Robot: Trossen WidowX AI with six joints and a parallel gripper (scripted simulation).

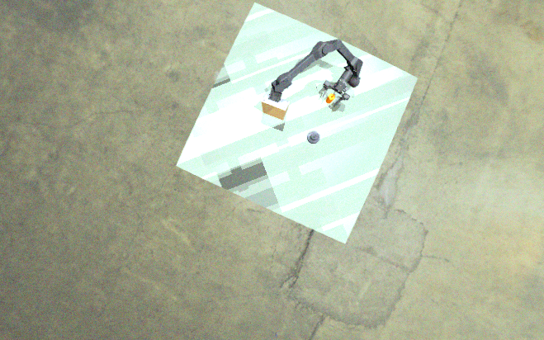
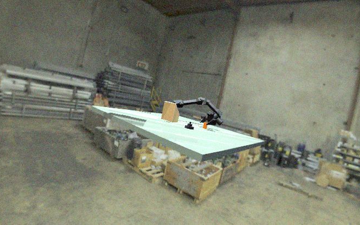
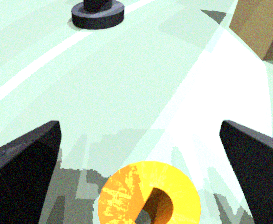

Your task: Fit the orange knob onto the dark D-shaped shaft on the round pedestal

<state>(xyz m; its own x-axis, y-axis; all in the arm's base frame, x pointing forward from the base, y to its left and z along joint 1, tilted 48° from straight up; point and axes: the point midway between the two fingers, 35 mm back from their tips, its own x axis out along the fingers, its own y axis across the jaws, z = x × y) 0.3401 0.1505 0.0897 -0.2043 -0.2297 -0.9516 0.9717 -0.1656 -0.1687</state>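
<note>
My gripper tip is now 1 cm short of the orange knob, 4 cm to the right of it and 2 cm above it. The rest, counted from my gripper tip: round pedestal: 1 cm behind, 24 cm to the right, 2 cm below.
</note>
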